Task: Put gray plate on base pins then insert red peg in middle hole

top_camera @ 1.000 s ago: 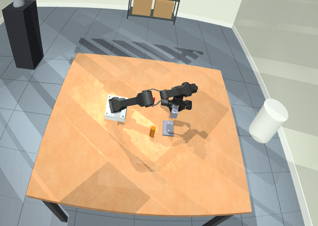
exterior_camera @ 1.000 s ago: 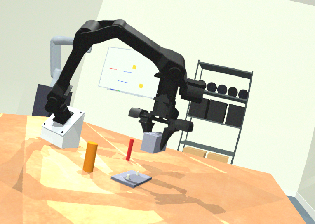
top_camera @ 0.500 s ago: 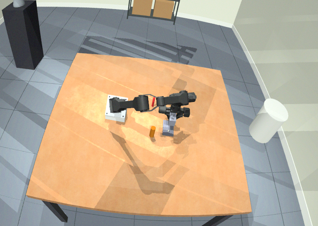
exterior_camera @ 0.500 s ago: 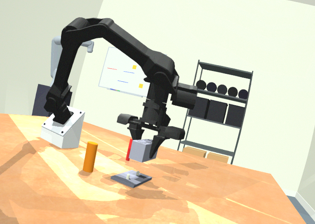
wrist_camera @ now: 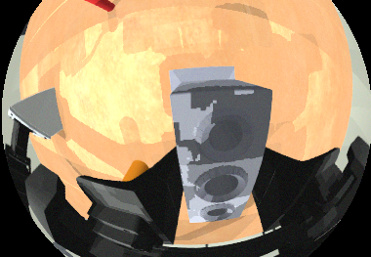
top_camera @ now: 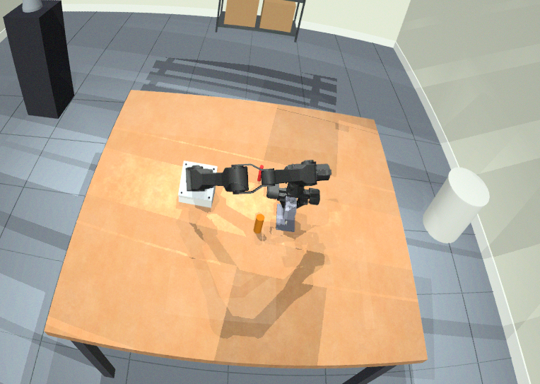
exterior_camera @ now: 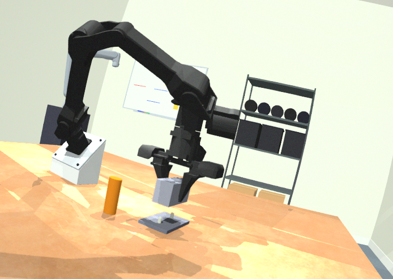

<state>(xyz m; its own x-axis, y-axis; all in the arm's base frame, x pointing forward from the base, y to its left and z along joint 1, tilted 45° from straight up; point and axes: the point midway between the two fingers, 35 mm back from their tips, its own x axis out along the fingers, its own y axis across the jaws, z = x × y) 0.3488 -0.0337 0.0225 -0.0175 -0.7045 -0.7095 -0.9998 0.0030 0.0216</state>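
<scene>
The base lies 5 cm below my gripper tip. The rest, counted from my gripper tip: orange cylinder: 10 cm behind, 8 cm to the right, 2 cm below; red peg: 12 cm behind, 17 cm to the left, 2 cm below; gray plate: 3 cm above.
</scene>
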